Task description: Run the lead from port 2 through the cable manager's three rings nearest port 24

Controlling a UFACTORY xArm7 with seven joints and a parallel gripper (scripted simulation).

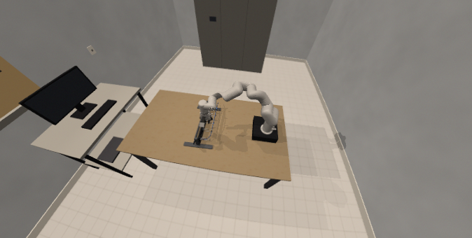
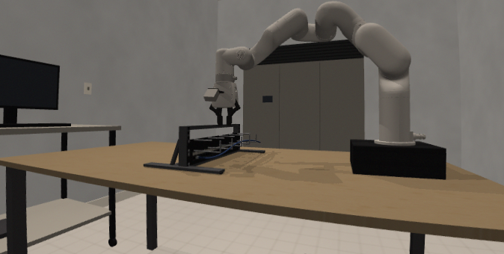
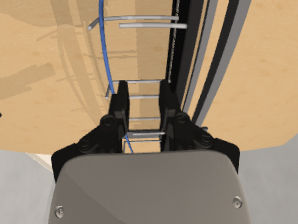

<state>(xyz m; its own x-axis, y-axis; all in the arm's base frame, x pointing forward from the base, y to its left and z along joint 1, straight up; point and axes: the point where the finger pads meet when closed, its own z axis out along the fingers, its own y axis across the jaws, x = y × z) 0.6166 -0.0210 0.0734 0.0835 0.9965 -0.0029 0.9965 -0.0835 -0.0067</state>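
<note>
My gripper is now 60 mm short of the black rack, 50 mm to the left of it and 90 mm above it.
</note>
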